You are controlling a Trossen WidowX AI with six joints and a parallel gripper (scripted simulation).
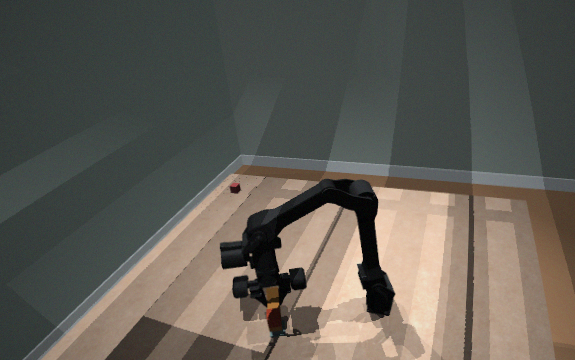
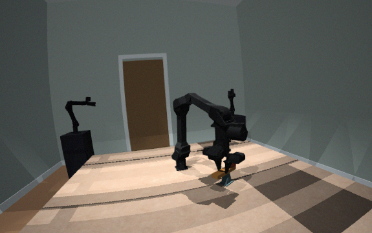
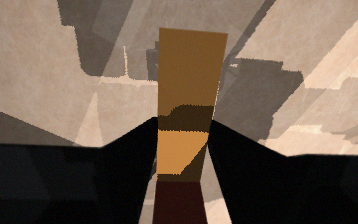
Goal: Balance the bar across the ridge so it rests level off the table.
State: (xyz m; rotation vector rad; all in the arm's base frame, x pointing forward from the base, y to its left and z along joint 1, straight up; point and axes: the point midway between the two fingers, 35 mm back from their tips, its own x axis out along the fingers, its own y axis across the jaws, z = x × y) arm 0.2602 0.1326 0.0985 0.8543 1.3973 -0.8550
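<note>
My gripper tip is 2 cm past the bar, 3 cm to the right of it and 1 cm below it. The rest, counted from my gripper tip: red cube (48 cm ahead, 63 cm to the right, 5 cm below).
</note>
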